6 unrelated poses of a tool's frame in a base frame.
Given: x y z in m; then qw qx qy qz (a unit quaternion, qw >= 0).
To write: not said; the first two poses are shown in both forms.
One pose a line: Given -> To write
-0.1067 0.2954 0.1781 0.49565 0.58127 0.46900 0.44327 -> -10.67 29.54 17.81 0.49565 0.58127 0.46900 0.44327
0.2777 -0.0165 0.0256 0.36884 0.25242 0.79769 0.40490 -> 27.77 -1.65 2.56 0.36884 0.25242 0.79769 0.40490
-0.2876 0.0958 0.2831 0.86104 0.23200 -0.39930 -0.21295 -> -28.76 9.58 28.31 0.86104 0.23200 -0.39930 -0.21295
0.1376 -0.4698 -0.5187 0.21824 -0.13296 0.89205 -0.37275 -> 13.76 -46.98 -51.87 0.21824 -0.13296 0.89205 -0.37275
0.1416 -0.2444 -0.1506 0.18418 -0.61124 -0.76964 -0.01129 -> 14.16 -24.44 -15.06 0.18418 -0.61124 -0.76964 -0.01129
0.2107 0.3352 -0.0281 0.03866 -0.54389 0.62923 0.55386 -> 21.07 33.52 -2.81 0.03866 -0.54389 0.62923 0.55386
